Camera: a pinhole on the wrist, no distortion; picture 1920 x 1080 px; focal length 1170.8 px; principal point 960.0 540.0 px. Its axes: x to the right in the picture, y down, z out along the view. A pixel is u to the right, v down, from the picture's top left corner.
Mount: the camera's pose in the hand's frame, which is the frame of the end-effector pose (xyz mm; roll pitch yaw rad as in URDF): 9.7 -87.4 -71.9 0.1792 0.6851 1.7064
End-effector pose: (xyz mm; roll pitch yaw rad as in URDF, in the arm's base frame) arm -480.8 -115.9 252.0 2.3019 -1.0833 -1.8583
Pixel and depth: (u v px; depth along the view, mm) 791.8 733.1 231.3
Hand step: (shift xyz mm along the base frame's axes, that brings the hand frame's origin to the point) -130.4 -16.5 -31.6
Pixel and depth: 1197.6 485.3 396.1
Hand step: -266.7 99.6 74.2
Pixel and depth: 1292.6 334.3 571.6
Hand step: -421.0 180.0 192.3
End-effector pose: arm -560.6 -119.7 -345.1 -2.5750 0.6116 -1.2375
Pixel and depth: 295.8 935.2 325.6
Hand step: 114.6 233.3 -174.4
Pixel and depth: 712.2 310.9 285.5
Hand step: 42.3 36.7 -200.0
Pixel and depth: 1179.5 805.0 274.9
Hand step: -83.0 98.5 -115.9
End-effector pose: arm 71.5 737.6 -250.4 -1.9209 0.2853 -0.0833
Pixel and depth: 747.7 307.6 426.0
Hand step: 92.1 221.4 -250.6
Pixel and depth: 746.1 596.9 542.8
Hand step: -18.9 322.9 -312.5
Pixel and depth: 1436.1 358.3 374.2
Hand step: 1.2 9.5 -303.8
